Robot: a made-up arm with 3 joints. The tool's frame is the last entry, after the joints. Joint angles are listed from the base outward.
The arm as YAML. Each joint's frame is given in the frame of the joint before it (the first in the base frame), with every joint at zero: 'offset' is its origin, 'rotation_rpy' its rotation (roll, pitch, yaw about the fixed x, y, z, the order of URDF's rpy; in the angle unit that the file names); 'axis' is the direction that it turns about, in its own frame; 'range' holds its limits. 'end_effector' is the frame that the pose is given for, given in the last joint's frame.
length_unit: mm
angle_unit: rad
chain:
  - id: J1
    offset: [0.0, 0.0, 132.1]
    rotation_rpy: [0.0, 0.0, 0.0]
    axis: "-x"
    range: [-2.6, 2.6]
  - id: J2
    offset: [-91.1, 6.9, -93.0]
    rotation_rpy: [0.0, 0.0, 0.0]
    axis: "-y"
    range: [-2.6, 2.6]
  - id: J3
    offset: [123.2, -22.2, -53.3]
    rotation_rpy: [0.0, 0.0, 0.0]
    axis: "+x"
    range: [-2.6, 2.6]
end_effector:
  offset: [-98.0, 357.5, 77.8]
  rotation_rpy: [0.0, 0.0, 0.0]
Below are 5 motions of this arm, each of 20 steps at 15 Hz.
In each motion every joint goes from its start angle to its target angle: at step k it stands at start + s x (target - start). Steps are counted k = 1, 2, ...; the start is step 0. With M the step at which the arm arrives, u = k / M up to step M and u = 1 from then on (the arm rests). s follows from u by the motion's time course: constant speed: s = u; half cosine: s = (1 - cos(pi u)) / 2; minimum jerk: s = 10 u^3 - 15 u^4 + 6 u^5.
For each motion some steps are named. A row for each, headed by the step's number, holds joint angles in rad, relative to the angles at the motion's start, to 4 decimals.
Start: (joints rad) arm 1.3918 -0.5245 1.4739
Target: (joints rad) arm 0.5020 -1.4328 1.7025
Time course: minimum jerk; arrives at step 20
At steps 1, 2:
1: -0.0010 -0.0011 0.0003
2: -0.0076 -0.0078 0.0020

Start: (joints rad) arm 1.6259 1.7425 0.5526
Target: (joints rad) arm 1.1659 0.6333 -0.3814
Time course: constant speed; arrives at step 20
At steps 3, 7, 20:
3: -0.0690 -0.1664 -0.1401
7: -0.1610 -0.3882 -0.3269
20: -0.4600 -1.1092 -0.9340

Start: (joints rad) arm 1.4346 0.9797 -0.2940
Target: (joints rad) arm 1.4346 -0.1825 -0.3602
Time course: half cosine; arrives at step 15
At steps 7, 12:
7: 0.0000 -0.5204 -0.0296
12: 0.0000 -1.0512 -0.0599

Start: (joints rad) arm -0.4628 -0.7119 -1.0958
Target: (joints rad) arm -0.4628 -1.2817 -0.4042
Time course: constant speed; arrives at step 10
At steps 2, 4, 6, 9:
2: 0.0000 -0.1140 0.1383
4: 0.0000 -0.2279 0.2766
6: 0.0000 -0.3419 0.4150
9: 0.0000 -0.5128 0.6224

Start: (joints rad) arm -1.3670 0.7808 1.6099
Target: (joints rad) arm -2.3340 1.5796 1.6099
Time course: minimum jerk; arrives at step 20
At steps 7, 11, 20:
7: -0.2274 0.1879 0.0000
11: -0.5736 0.4738 0.0000
20: -0.9670 0.7988 0.0000

